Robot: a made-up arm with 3 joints. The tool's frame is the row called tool. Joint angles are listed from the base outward. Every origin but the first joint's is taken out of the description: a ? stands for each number. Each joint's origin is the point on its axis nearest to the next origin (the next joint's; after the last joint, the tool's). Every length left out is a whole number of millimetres.
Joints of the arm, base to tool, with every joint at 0 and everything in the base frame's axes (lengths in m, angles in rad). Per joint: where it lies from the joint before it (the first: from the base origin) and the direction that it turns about. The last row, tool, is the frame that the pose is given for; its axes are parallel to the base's.
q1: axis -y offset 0 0.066 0.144
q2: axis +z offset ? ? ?
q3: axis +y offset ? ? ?
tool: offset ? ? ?
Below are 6 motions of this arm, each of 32 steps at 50 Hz.
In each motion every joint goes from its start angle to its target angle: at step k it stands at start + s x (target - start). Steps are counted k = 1, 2, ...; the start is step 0. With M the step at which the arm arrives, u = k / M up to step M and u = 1 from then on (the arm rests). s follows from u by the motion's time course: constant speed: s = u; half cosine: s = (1 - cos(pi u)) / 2; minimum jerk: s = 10 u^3 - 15 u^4 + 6 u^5.
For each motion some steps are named. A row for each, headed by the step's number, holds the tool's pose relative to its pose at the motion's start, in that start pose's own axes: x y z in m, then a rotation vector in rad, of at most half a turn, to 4 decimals.
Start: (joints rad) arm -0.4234 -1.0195 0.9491
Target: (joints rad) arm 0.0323 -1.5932 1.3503
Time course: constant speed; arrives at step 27
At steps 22, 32:
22: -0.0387 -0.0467 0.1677 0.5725 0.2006 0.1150
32: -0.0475 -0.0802 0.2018 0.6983 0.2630 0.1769

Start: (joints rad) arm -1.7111 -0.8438 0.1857
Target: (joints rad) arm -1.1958 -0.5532 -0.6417
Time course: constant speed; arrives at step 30
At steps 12, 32:
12: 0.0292 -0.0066 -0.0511 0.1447 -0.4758 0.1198
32: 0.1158 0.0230 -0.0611 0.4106 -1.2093 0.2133

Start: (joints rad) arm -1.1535 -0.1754 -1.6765
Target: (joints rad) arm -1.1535 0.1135 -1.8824
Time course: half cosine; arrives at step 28
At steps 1, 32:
1: 0.0001 0.0001 0.0001 0.0009 -0.0006 -0.0001
32: 0.0342 0.0473 0.0350 0.2831 -0.2045 -0.0599

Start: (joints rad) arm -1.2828 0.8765 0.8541
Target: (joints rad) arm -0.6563 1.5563 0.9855
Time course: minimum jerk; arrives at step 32
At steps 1, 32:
1: 0.0000 0.0000 -0.0001 -0.0002 -0.0001 0.0000
32: 0.0185 -0.1183 -0.1870 -0.8839 -0.0989 -0.0780

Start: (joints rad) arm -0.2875 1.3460 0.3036
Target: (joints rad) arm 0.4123 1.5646 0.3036
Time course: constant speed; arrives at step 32
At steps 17, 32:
17: 0.0052 -0.0373 -0.0923 -0.3844 -0.0617 -0.0001
32: 0.0107 -0.0942 -0.1519 -0.7273 -0.0808 -0.0082

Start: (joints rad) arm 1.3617 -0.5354 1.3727
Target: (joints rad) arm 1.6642 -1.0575 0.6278
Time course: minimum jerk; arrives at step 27
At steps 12, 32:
12: 0.0421 0.0161 -0.0215 0.2202 -0.3908 -0.0027
32: 0.1198 0.0500 0.0111 0.5746 -0.9384 -0.0993

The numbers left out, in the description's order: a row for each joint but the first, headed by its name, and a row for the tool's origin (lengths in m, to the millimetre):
q2: 0.007 0 0.05
q3: 0.035 0.233 0
tool: -0.203 0 -0.108

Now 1 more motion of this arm.
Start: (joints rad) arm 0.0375 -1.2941 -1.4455
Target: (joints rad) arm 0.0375 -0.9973 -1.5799
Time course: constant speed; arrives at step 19
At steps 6, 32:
6: 0.0020 0.0108 0.0137 0.0932 -0.0424 0.0097
32: 0.0070 0.0322 0.0477 0.2965 -0.1334 0.0172

